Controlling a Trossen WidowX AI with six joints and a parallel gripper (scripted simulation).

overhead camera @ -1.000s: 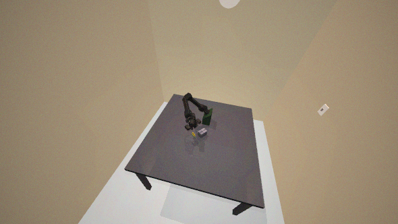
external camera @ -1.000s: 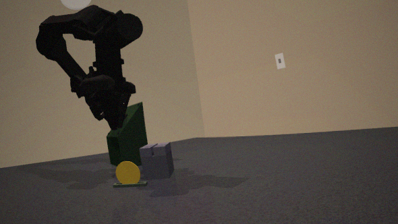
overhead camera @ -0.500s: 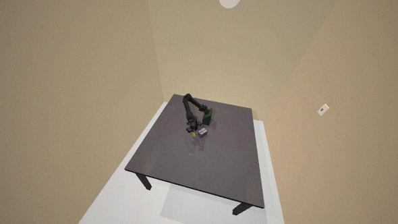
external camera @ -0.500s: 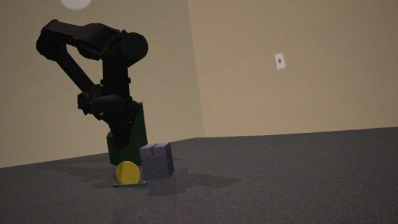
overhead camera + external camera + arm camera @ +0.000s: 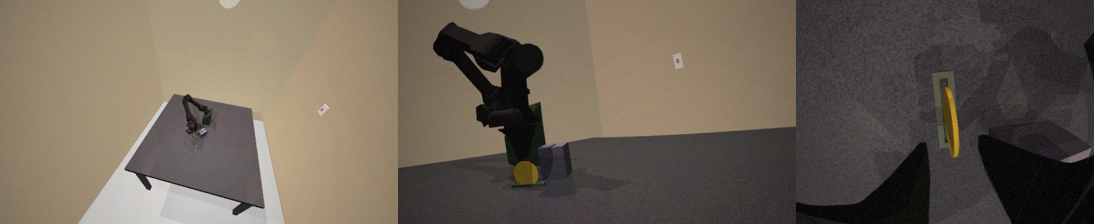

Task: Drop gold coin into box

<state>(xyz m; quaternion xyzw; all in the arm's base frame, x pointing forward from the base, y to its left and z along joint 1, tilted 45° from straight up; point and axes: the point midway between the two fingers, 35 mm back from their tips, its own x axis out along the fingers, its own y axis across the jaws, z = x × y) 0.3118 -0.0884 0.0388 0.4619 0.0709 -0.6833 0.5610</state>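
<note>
Right now my gripper tip is 3 cm above the coin.
</note>
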